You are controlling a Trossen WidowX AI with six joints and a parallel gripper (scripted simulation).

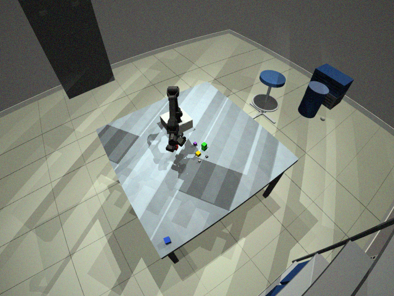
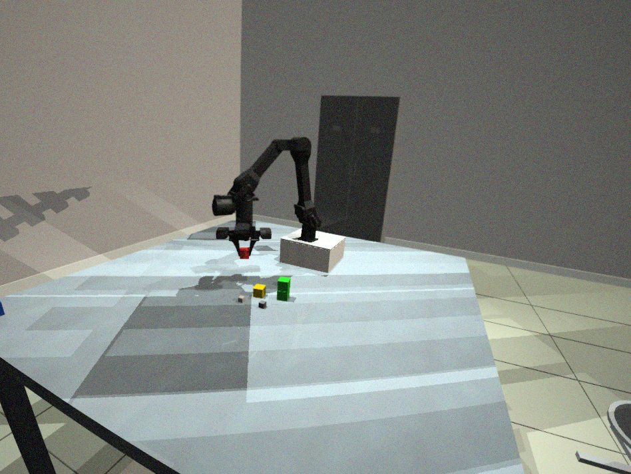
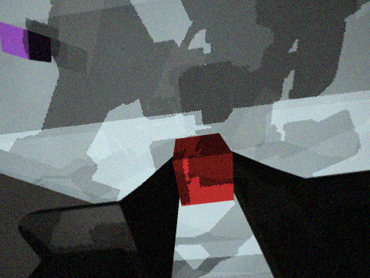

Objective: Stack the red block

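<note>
Now: gripper tip 9 cm short of the yellow block, 15 cm to the right of it and 5 cm above it. The rest, counted from my gripper tip: purple block (1 cm behind, 17 cm to the left, 6 cm below); then red block (1 cm above); then small white cube (15 cm ahead, 13 cm to the left, 6 cm below).
</note>
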